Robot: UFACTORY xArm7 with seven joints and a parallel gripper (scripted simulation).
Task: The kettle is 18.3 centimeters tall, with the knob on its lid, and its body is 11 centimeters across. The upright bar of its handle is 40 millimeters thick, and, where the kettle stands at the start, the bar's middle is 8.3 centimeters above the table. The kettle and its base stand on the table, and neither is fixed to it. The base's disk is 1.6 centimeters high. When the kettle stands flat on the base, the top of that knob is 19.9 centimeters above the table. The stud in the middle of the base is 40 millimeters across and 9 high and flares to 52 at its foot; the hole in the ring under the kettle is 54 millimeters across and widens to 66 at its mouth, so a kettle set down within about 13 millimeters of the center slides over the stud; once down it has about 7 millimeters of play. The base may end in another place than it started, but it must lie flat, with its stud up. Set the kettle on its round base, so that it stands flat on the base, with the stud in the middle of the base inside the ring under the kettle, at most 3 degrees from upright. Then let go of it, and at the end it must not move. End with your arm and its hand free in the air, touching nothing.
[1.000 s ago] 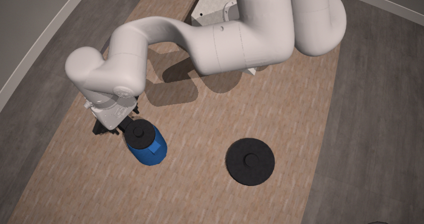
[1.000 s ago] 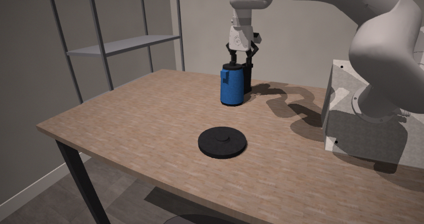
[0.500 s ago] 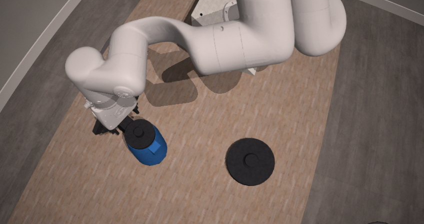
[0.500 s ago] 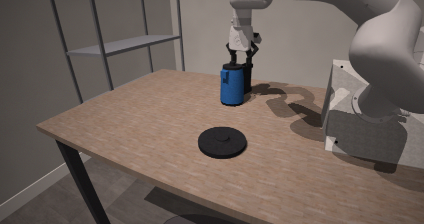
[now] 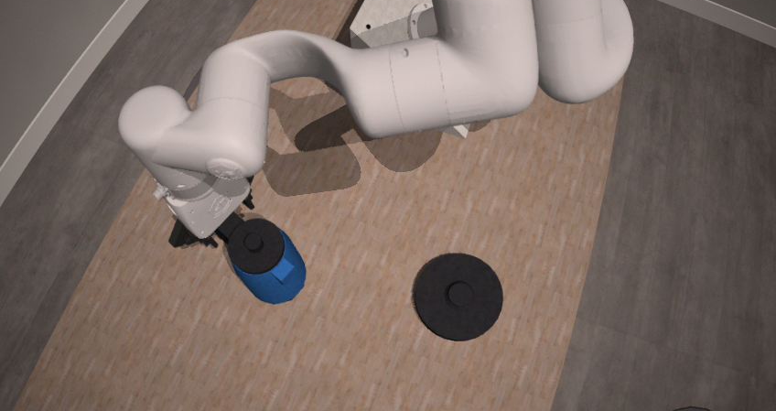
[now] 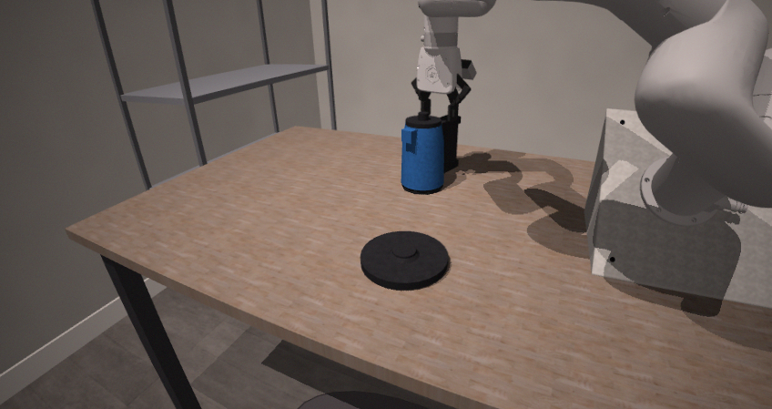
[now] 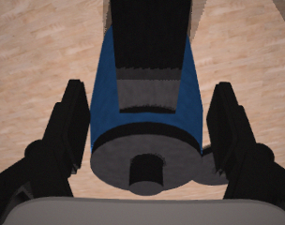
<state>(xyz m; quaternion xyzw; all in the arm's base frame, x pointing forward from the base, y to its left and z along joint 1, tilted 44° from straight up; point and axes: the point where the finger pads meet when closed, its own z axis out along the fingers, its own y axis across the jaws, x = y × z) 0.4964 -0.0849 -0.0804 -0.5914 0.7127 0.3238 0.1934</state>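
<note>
The blue kettle is 1 cm ahead of my hand, 3 cm to the left of it and 8 cm below it. From my hand the other things lie so: round black base 9 cm behind, 36 cm to the left, 16 cm below.
</note>
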